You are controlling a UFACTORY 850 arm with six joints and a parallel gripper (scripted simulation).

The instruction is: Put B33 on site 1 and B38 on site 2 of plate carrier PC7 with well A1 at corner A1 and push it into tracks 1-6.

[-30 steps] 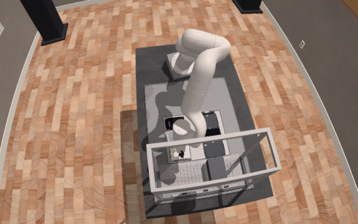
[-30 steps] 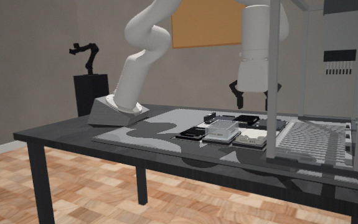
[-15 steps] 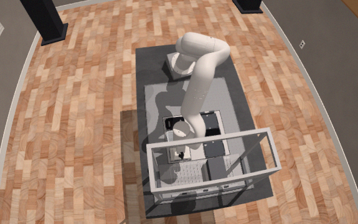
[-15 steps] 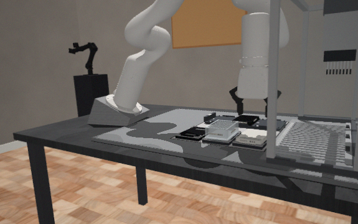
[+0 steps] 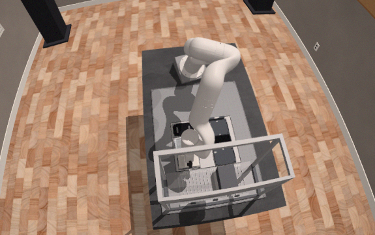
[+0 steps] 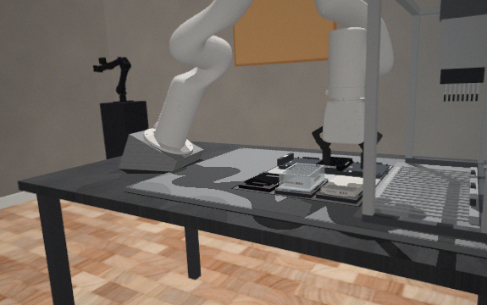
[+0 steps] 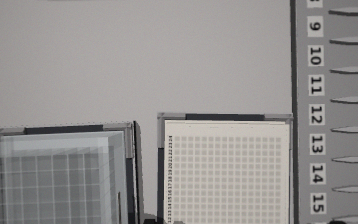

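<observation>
The nest S3 is 70 mm below my hand. Round my hand: nest S1: 220 mm behind, 10 mm to the left, 70 mm below; then black 96-well plate B38: 80 mm behind, 240 mm to the left, 60 mm below; then frame post: 80 mm ahead, 170 mm to the right, 170 mm above.
</observation>
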